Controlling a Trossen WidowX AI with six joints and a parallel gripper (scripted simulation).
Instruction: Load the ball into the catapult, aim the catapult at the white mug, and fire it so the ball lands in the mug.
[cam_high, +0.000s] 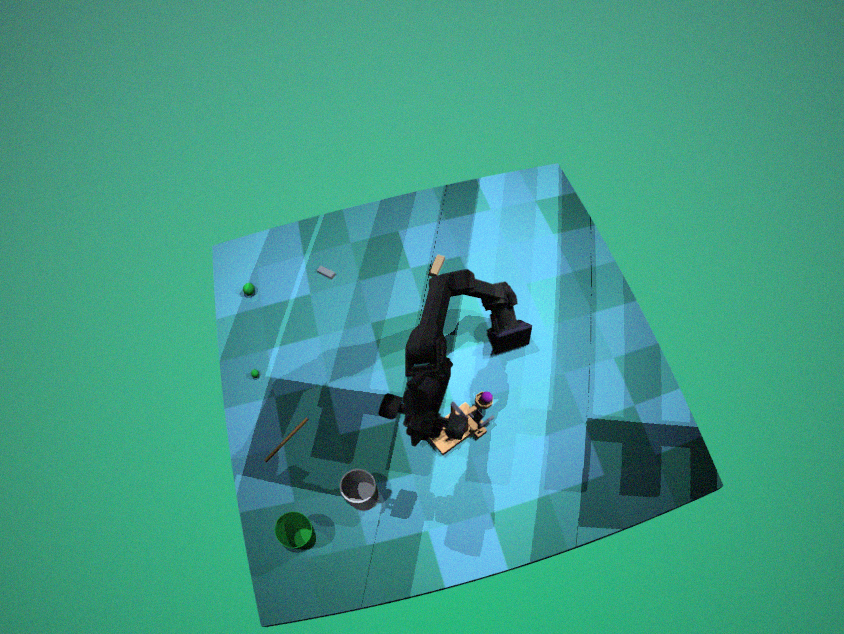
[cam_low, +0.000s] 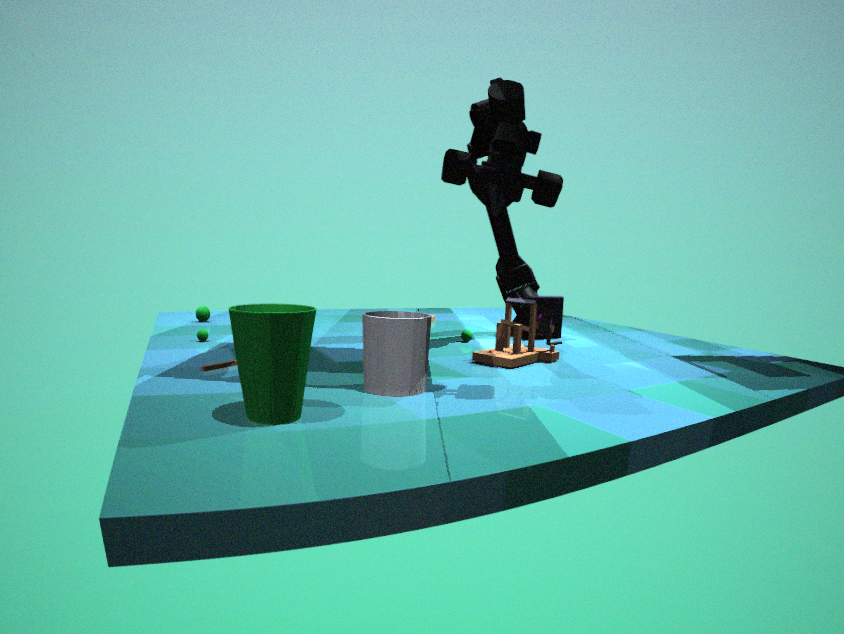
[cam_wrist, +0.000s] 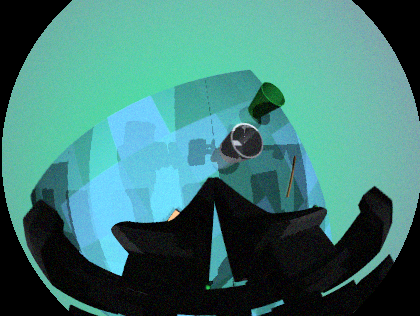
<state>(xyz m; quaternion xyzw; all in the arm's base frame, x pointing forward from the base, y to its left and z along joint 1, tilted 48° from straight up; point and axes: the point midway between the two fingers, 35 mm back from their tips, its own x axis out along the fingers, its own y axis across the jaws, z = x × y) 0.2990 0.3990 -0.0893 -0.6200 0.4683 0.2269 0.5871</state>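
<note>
My gripper tip is now 220 mm past the purple ball, 150 mm to the left of it and 180 mm above it. Round my gripper tip: white mug: 160 mm ahead, 20 mm to the left, 210 mm below; green cup: 330 mm ahead, 110 mm to the left, 210 mm below; wooden catapult: 160 mm behind, 120 mm to the right, 190 mm below.
</note>
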